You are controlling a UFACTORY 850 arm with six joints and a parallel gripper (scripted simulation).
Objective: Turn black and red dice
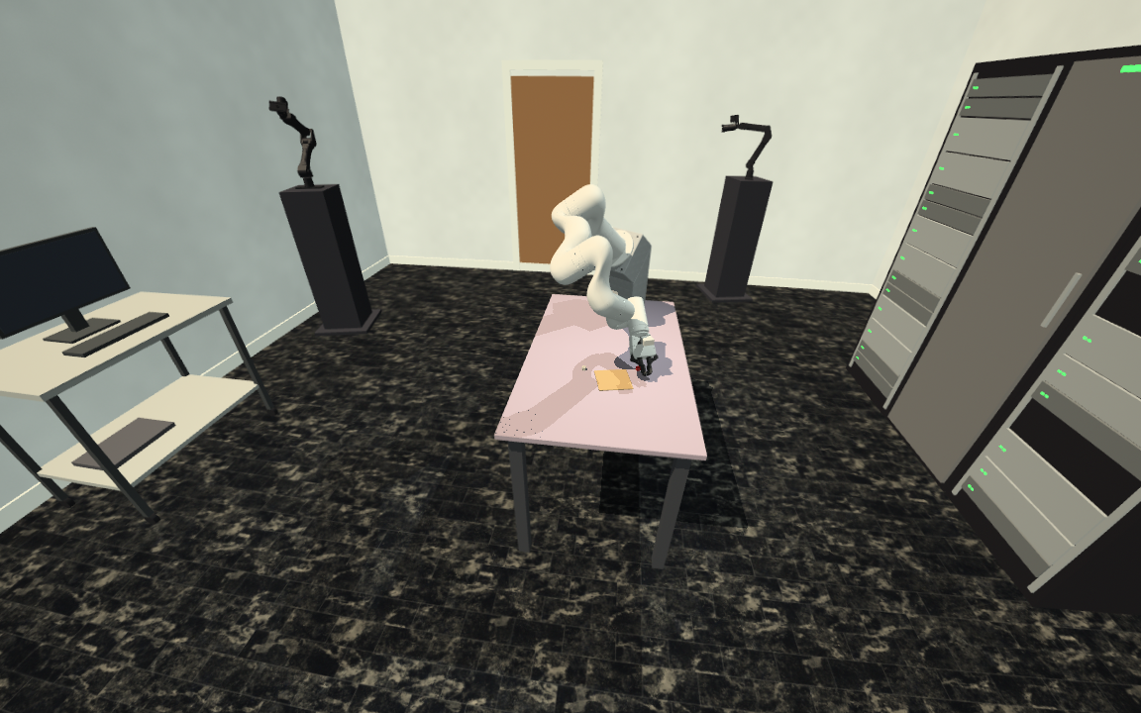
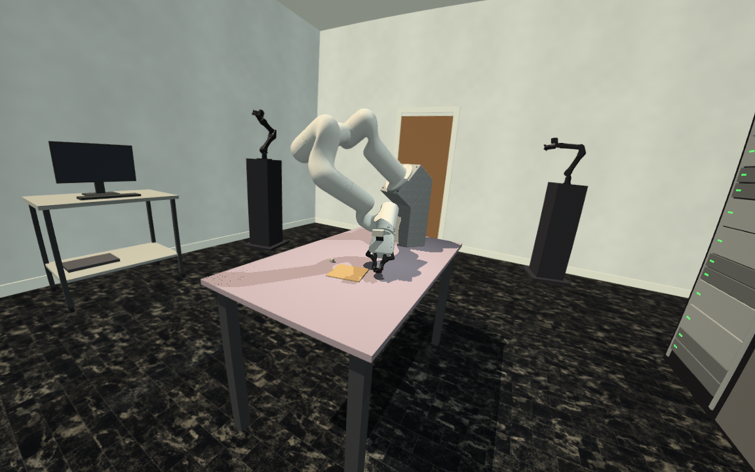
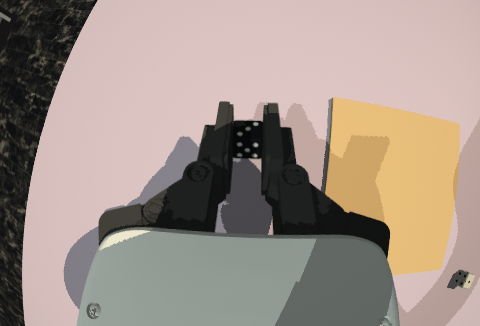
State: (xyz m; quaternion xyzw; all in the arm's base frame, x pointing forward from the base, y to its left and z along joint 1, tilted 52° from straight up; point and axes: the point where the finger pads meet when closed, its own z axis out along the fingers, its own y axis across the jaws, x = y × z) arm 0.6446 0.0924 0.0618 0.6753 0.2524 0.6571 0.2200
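My hand is 9 cm past the red die, 1 cm to the left of it and 5 cm above it. Round my hand: mat 2 cm behind, 13 cm to the right, 6 cm below; white die 11 cm behind, 24 cm to the right, 5 cm below; black die 1 cm ahead, 2 cm below.
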